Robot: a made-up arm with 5 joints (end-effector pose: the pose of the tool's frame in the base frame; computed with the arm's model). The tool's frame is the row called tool.
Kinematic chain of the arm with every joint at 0, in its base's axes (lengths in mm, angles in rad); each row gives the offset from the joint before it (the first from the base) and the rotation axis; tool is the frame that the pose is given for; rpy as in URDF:
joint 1: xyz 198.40 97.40 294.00 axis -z
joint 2: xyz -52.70 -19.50 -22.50 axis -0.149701 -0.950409 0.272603
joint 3: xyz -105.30 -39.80 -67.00 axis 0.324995 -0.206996 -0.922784
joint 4: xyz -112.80 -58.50 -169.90 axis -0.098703 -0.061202 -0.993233
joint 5: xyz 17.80 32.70 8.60 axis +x
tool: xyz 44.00 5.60 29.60 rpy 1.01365 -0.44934 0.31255
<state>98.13 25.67 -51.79 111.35 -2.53</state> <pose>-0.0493 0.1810 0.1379 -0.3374 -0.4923 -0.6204 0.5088</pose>
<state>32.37 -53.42 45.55 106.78 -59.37</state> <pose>-0.1141 0.3075 0.2792 -0.1746 0.3325 -0.9217 0.0968</pose>
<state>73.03 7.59 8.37 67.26 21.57</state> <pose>-0.0065 0.2430 0.0540 -0.0168 -0.7000 -0.5680 0.4326</pose>
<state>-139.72 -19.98 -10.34 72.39 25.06</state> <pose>0.5110 0.0343 0.1445 0.4866 0.2213 0.6705 0.5145</pose>
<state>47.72 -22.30 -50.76 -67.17 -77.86</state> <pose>-0.1509 0.2467 0.1836 0.1491 0.1022 0.7278 0.6615</pose>
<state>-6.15 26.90 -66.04 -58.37 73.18</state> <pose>0.1339 -0.1236 0.0742 0.4924 0.7306 0.3183 0.3498</pose>
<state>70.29 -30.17 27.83 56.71 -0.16</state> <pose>0.0442 0.3698 0.1646 0.0357 -0.3341 -0.8656 0.3713</pose>
